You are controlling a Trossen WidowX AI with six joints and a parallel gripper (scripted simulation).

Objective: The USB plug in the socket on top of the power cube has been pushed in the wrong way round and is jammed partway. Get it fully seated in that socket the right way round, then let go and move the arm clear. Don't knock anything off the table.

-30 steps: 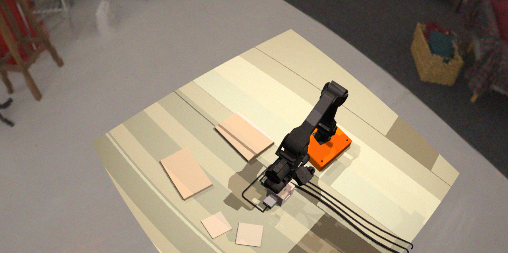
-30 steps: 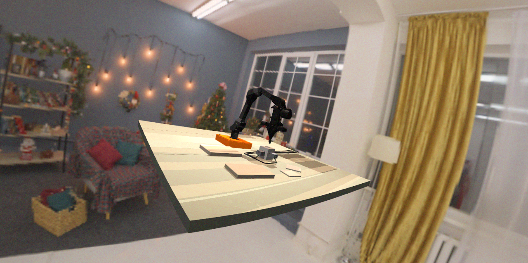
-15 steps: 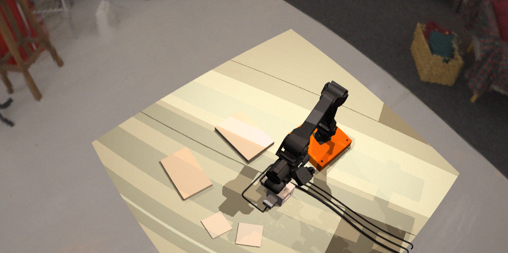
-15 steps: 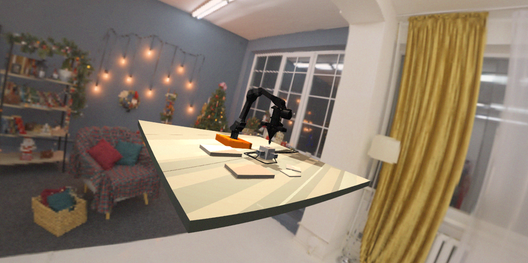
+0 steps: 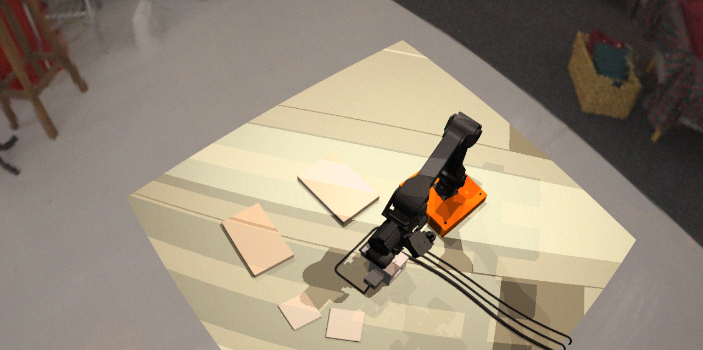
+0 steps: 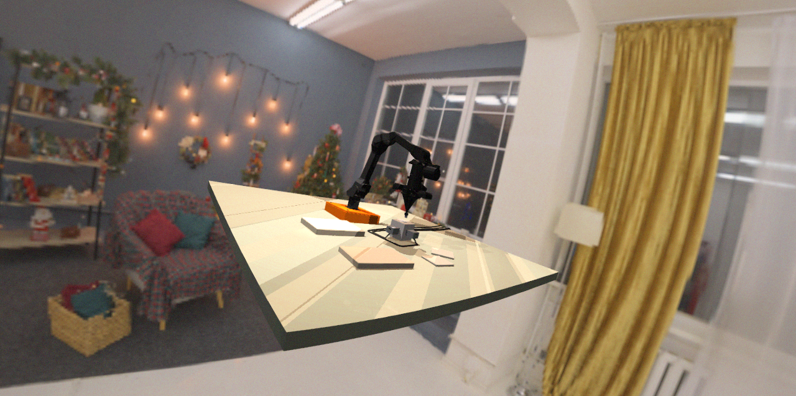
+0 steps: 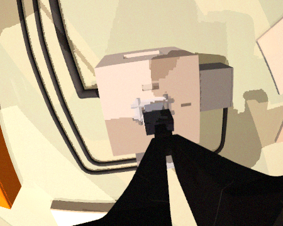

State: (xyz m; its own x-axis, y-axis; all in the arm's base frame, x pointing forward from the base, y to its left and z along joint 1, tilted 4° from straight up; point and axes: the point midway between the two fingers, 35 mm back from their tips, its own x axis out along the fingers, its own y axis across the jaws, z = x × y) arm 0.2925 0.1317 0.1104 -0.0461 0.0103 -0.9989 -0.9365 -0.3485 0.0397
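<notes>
Right now my gripper tip is 2 cm above the dark USB plug.
</notes>
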